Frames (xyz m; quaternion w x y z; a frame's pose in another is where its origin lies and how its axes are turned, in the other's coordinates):
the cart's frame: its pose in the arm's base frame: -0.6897 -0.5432 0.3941 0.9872 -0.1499 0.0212 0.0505
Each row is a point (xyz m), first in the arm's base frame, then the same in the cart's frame.
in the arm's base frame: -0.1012 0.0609 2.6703
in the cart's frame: 0.5116 -0.1573 2.3677
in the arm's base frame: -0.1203 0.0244 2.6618
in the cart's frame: 0.4897 -0.1875 2.3482
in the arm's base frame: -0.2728 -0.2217 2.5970
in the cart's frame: 0.3189 -0.3860 2.2089
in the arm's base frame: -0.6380 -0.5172 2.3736
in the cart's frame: -0.0590 -0.5624 1.8979
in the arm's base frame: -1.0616 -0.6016 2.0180
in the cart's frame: -0.4677 -0.4932 1.5221
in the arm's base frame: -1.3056 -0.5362 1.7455
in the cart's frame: -0.6886 -0.3251 1.2751
